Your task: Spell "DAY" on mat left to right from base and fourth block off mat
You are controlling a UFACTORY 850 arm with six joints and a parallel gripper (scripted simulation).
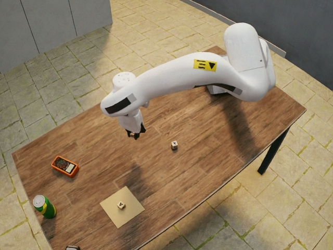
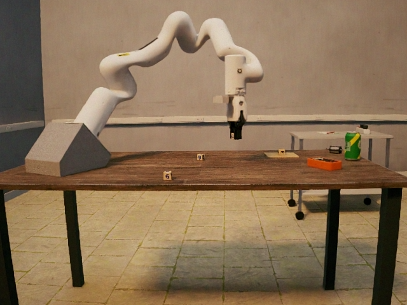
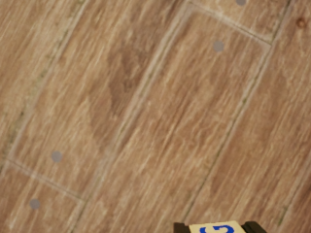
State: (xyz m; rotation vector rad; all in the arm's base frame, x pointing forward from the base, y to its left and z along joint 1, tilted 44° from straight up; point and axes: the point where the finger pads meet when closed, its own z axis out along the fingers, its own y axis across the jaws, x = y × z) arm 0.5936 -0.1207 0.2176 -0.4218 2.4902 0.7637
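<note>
My hand is 21 cm to the right of the tan mat, 21 cm short of it and 12 cm above it. The rest, counted from my hand: dark object (48 cm ahead, 27 cm to the left, 10 cm below).
</note>
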